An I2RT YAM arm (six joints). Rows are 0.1 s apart.
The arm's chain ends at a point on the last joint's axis. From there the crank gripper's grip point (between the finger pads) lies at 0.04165 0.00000 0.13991 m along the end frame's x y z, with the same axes.
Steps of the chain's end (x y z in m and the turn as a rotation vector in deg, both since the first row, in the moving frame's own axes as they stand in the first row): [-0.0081, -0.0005, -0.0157, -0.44, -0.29, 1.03]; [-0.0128, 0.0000, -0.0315, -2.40, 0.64, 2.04]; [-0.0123, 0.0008, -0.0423, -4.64, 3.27, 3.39]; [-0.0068, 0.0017, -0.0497, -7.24, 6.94, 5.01]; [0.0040, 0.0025, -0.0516, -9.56, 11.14, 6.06]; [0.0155, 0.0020, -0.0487, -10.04, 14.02, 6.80]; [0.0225, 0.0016, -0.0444, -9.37, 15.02, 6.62]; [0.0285, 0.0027, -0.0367, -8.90, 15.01, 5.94]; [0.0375, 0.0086, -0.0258, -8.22, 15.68, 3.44]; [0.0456, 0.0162, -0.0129, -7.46, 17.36, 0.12]
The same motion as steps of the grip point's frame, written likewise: [-0.0088, 0.0013, -0.0155, -0.44, -0.29, 1.03]; [-0.0114, 0.0074, -0.0321, -2.40, 0.64, 2.04]; [-0.0048, 0.0147, -0.0455, -4.64, 3.27, 3.39]; [0.0088, 0.0233, -0.0571, -7.24, 6.94, 5.01]; [0.0286, 0.0307, -0.0645, -9.56, 11.14, 6.06]; [0.0462, 0.0321, -0.0654, -10.04, 14.02, 6.80]; [0.0555, 0.0300, -0.0621, -9.37, 15.02, 6.62]; [0.0618, 0.0293, -0.0542, -8.90, 15.01, 5.94]; [0.0729, 0.0311, -0.0438, -8.22, 15.68, 3.44]; [0.0853, 0.0334, -0.0328, -7.46, 17.36, 0.12]
